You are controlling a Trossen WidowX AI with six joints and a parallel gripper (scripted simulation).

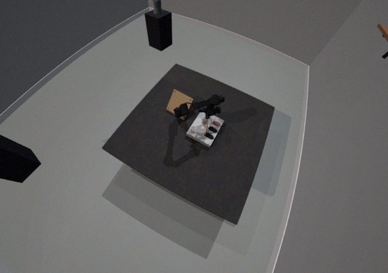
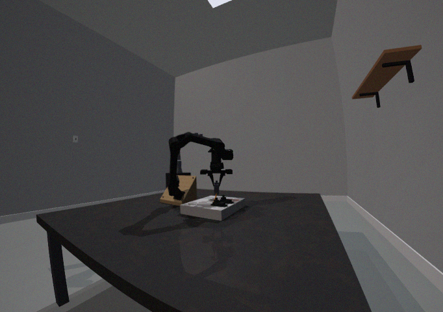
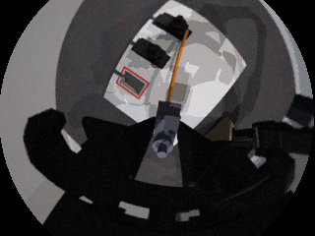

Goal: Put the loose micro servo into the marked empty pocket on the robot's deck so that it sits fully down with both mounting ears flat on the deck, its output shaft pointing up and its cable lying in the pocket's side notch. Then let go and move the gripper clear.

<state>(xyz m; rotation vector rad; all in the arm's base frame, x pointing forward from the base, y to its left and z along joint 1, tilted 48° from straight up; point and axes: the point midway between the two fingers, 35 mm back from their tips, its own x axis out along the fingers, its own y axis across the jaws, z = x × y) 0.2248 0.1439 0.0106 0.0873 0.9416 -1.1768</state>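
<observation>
Now: the white deck 70 mm to the right of my gripper tip and 100 mm below it.
</observation>
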